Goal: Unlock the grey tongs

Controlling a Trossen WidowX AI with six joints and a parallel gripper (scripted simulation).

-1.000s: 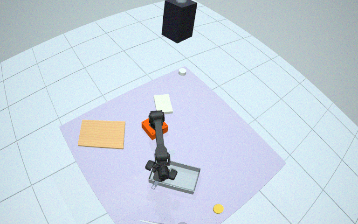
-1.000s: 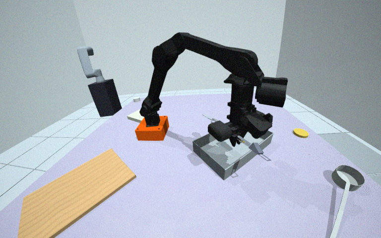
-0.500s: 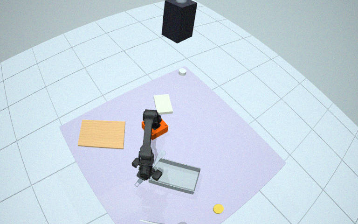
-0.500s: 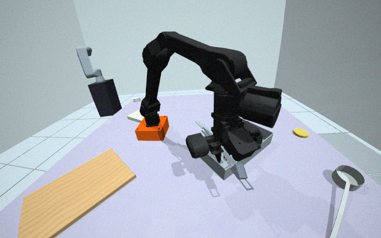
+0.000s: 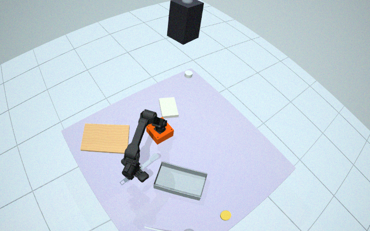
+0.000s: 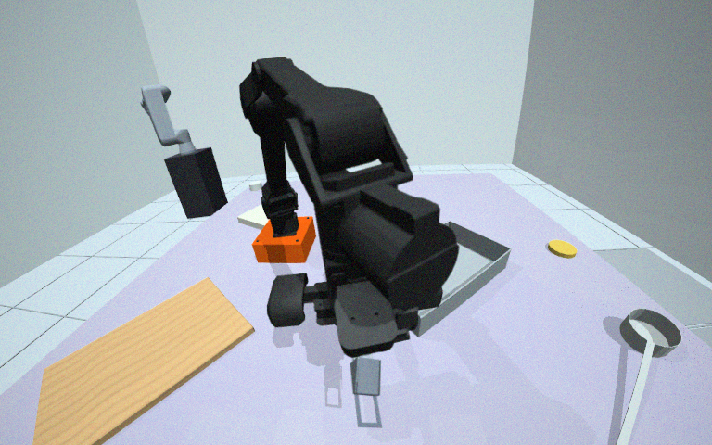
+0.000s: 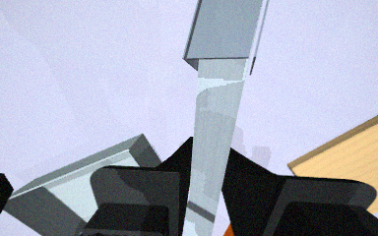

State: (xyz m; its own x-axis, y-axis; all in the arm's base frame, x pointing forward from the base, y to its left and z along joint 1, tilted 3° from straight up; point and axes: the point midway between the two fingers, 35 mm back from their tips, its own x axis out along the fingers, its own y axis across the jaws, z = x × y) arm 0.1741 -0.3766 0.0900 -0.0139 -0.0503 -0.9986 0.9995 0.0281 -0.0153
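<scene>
Right now the wooden board is 41 cm behind my gripper tip, 5 cm to the left of it and 9 cm below it. Round my gripper tip: yellow disc (57 cm ahead, 22 cm to the left, 9 cm below); cream block (31 cm behind, 60 cm to the left, 9 cm below); roasting tin (19 cm ahead, 20 cm to the left, 7 cm below).
</scene>
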